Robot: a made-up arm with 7 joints. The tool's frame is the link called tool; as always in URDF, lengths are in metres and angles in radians.
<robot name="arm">
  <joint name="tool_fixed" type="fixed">
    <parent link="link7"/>
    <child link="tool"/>
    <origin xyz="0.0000 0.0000 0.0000" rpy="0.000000 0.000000 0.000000"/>
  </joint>
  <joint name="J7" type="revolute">
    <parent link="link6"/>
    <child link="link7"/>
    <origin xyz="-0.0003 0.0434 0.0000" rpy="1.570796 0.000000 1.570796"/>
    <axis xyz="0 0 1"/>
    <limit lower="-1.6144" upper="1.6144"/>
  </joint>
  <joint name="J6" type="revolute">
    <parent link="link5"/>
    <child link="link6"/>
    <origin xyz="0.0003 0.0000 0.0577" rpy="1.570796 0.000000 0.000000"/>
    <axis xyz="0 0 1"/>
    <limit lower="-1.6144" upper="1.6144"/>
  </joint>
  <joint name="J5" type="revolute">
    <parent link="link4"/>
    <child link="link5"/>
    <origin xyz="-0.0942 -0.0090 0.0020" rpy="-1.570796 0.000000 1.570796"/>
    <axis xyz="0 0 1"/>
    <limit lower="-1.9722" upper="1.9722"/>
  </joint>
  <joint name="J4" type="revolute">
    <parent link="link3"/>
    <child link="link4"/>
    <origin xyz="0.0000 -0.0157 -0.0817" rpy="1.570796 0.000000 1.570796"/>
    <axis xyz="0 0 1"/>
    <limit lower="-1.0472" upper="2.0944"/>
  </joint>
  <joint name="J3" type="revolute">
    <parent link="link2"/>
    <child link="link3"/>
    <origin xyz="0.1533 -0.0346 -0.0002" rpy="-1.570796 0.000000 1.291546"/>
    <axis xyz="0 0 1"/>
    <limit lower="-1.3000" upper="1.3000"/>
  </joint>
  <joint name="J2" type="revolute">
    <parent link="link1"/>
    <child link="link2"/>
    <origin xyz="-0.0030 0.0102 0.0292" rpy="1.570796 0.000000 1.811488"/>
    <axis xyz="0 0 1"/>
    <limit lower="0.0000" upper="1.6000"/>
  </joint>
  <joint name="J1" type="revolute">
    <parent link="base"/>
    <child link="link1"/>
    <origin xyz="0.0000 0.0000 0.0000" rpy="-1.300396 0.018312 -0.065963"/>
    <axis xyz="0 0 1"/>
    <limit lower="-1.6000" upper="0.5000"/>
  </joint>
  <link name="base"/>
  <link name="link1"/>
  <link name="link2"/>
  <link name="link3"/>
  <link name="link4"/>
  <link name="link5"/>
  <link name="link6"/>
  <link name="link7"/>
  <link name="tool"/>
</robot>
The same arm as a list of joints. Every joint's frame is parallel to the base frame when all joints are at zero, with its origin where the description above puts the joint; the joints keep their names.
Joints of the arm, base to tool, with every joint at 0 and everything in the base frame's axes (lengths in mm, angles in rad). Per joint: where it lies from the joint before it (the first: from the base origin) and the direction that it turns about. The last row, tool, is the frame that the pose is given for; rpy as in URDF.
J1: axis 0.068403 0.961235 0.26711 xyz 0 0 0
J2: axis 0.968889 -0.0002 -0.247497 xyz -1 31 -2
J3: axis 0.247497 -0.0001 0.968889 xyz -39 9 -152
J4: axis 0.0002 1 0 xyz -5 0 -83
J5: axis 0.968889 -0.0002 -0.247497 xyz 89 2 -32
J6: axis 0.0002 1 0 xyz 56 0 -14
J7: axis 0.247497 -0.0001 0.968889 xyz 42 0 -11
tool: xyz 0 0 0 rpy 0 0.2501 -0.0002
Joint limits (rad, base to tool): -1.6..0.5 0..1.6 -1.3..1.3 -1.0472..2.0944 -1.9722..1.9722 -1.6144..1.6144 -1.6144..1.6144

